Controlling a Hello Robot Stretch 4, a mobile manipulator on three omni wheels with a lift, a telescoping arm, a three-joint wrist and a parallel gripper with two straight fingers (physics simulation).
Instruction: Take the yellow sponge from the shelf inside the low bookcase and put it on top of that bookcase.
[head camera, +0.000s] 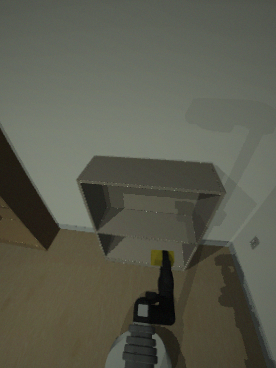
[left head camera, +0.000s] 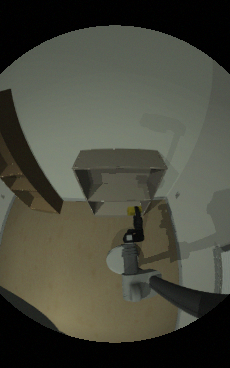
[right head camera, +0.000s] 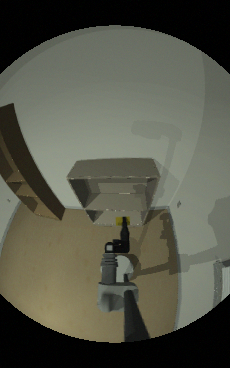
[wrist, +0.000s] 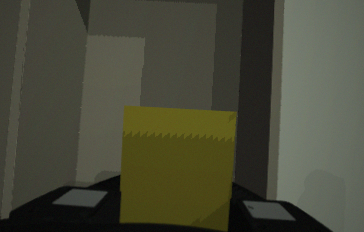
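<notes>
The yellow sponge is between the two fingers of my gripper, which is shut on it. In the wrist view the sponge covers the fingertips and stands up between the two dark fingers. The low grey bookcase has an open front. In the head views the gripper and sponge overlap the right part of its lower compartment. Their exact distance from its front is hard to tell.
A brown shelf unit stands at the left. A pale wall is behind the bookcase, and another wall with a socket is at the right. My retracted arm is below the gripper in the head view.
</notes>
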